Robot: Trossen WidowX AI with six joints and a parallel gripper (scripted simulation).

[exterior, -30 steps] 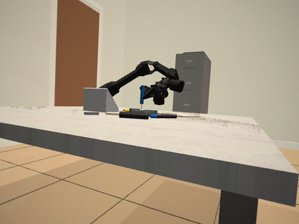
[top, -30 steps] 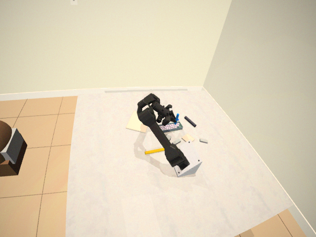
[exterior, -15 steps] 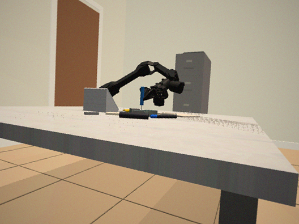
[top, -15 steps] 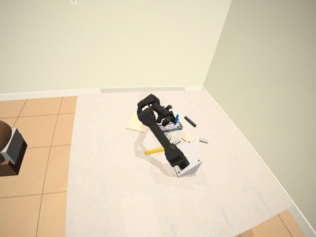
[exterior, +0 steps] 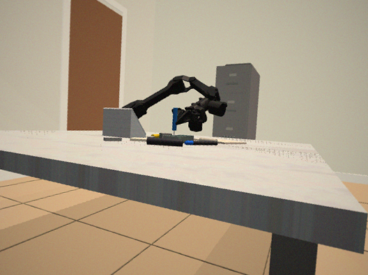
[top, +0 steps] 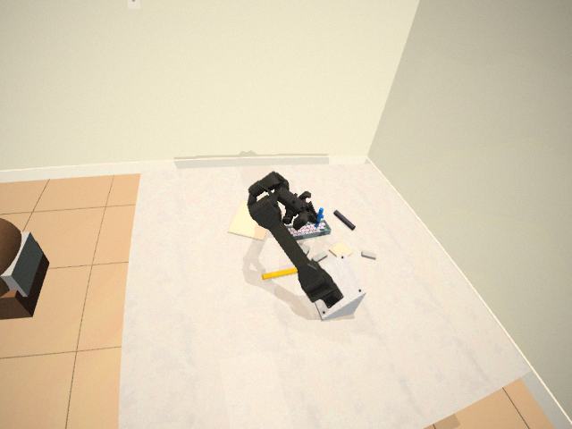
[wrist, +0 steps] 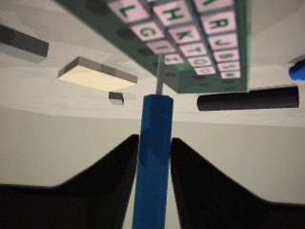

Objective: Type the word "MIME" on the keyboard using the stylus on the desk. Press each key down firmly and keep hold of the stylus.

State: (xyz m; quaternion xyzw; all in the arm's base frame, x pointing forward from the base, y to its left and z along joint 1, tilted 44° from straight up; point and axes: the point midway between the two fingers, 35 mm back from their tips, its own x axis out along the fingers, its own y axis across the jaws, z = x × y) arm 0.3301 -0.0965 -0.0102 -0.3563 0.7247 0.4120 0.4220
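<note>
Right now my gripper tip is 11 cm short of the blue-capped pen, 5 cm to the left of it and 7 cm above it. The rest, counted from my gripper tip: blue stylus: 1 cm below; then small tan card: 12 cm behind, 6 cm to the right, 7 cm below; then black cylinder: 4 cm ahead, 17 cm to the right, 6 cm below.
</note>
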